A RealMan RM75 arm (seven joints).
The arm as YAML. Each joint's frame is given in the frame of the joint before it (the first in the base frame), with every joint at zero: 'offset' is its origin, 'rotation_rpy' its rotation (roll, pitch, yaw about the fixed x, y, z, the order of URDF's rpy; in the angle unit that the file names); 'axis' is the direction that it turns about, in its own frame. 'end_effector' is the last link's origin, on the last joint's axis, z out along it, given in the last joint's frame.
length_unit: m
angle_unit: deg
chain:
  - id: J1
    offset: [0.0, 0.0, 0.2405]
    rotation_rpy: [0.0, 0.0, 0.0]
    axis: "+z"
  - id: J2
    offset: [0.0, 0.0, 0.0]
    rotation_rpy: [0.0, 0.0, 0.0]
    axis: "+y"
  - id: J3
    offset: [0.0, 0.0, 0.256]
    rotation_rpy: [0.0, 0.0, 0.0]
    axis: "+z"
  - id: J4
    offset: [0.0, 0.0, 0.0]
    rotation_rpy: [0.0, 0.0, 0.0]
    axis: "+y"
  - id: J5
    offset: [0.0, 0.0, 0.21]
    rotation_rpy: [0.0, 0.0, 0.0]
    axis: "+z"
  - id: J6
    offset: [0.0, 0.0, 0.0]
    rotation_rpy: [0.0, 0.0, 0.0]
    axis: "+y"
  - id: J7
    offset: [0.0, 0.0, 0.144]
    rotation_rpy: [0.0, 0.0, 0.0]
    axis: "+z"
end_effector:
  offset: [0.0, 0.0, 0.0]
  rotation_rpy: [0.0, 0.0, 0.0]
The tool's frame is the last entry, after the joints.
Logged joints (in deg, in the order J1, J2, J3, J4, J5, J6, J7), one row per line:
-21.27 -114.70 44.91 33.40 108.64 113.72 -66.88
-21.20 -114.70 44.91 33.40 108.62 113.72 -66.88
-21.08 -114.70 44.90 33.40 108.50 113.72 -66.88
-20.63 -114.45 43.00 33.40 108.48 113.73 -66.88
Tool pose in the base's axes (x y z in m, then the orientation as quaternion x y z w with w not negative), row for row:
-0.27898 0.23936 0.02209 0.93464 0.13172 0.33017 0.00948
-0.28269 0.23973 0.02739 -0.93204 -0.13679 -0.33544 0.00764
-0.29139 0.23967 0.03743 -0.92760 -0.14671 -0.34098 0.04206
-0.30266 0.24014 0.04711 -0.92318 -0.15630 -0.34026 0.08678
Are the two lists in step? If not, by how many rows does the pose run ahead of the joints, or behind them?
The pose runs 2 rows ahead of the joints: the pose in row i belongs to the joints in row i + 2.
